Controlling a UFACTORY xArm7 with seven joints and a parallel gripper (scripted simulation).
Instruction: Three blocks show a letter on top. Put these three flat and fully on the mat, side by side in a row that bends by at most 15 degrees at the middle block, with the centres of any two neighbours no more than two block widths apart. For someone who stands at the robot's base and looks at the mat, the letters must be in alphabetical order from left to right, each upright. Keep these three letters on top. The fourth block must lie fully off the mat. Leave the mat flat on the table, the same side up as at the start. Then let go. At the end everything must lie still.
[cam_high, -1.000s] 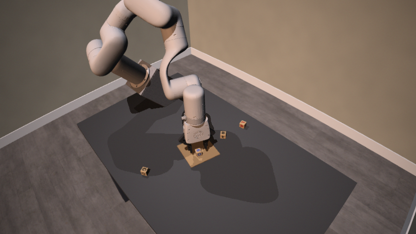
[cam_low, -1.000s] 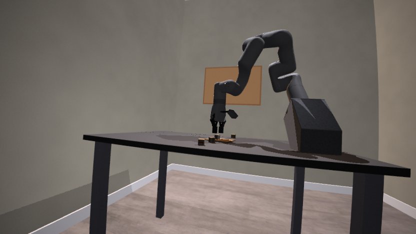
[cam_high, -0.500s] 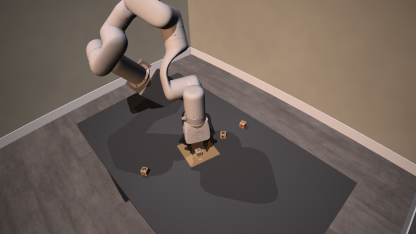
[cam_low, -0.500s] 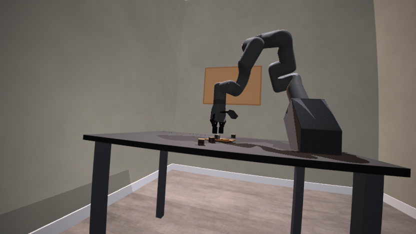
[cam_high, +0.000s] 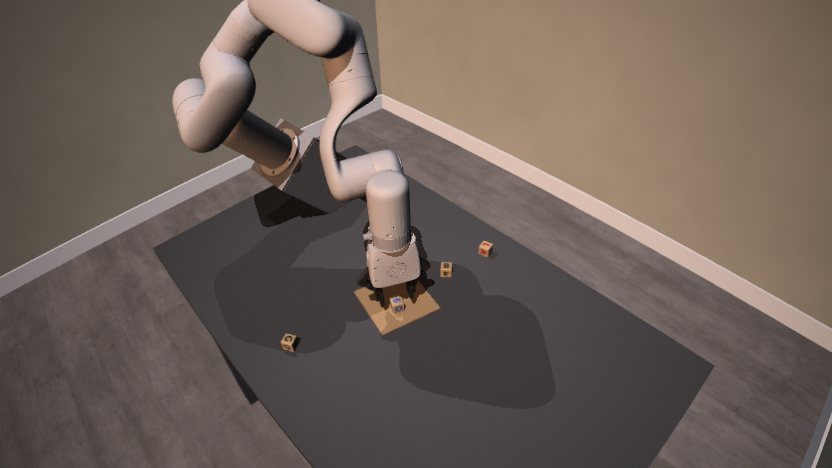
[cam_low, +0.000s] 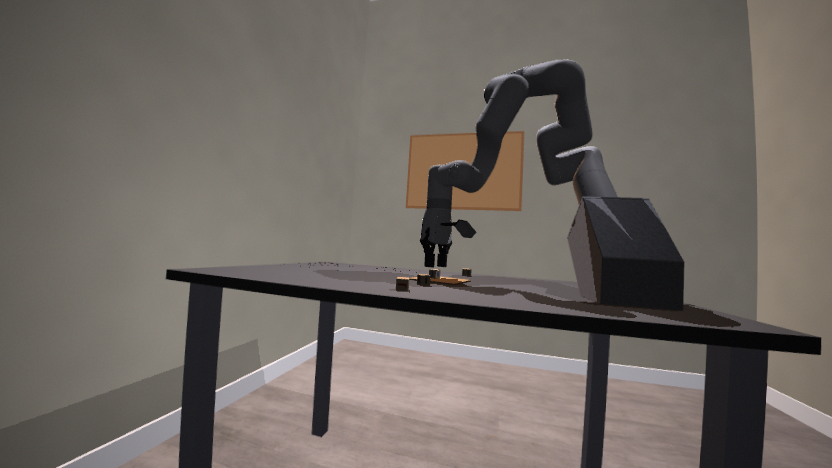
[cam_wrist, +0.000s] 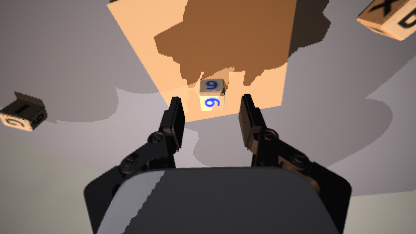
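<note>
Now: the tan mat 50 mm below my hand, 20 mm to the left of it and 20 mm behind it.
</note>
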